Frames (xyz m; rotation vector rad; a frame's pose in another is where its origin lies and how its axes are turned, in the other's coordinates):
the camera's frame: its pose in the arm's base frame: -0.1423 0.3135 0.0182 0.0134 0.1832 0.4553
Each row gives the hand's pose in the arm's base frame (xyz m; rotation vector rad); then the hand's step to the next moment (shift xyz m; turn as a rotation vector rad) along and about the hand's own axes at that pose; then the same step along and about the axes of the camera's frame.
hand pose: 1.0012 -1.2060 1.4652 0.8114 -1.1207 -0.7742
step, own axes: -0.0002 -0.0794 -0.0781 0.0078 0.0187 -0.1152
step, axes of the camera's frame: 0.0610 -0.0568 -0.0739 0.1117 -0.0314 0.0147
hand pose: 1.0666 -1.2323 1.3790 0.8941 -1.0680 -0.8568
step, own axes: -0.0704 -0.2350 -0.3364 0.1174 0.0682 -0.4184
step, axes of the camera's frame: 0.3074 -0.1052 -0.2603 0.3850 -0.1945 0.0859
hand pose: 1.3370 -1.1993 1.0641 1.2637 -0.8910 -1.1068
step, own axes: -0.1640 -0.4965 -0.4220 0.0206 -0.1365 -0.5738
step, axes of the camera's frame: 0.4757 0.1023 -0.4633 0.5682 -0.1203 -0.1047
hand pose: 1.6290 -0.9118 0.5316 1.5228 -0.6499 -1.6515
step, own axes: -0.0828 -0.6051 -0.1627 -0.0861 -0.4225 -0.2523
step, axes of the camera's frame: 0.2998 0.3466 -0.4352 0.3477 0.2205 -0.2830
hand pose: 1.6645 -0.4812 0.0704 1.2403 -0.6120 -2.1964
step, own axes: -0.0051 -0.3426 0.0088 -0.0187 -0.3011 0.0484
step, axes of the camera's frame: 0.0757 0.2610 -0.2088 0.0420 0.2565 -0.1607
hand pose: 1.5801 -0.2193 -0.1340 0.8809 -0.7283 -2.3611
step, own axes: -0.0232 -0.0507 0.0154 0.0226 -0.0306 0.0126
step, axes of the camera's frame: 0.0183 0.0535 -0.0122 -0.0194 0.0236 -0.0260
